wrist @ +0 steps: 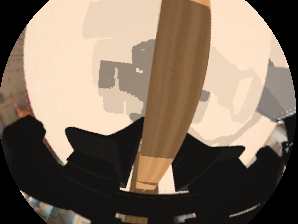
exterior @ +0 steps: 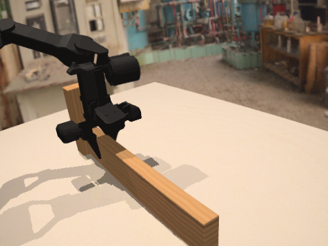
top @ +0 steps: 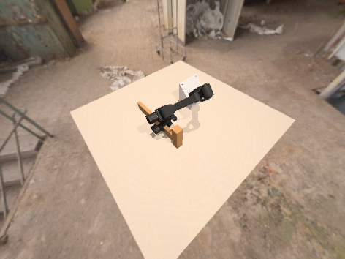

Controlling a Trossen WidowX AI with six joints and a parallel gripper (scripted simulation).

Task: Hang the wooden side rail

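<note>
Now: gripper tip 130 mm to the right of the headboard post and 50 mm below it.
</note>
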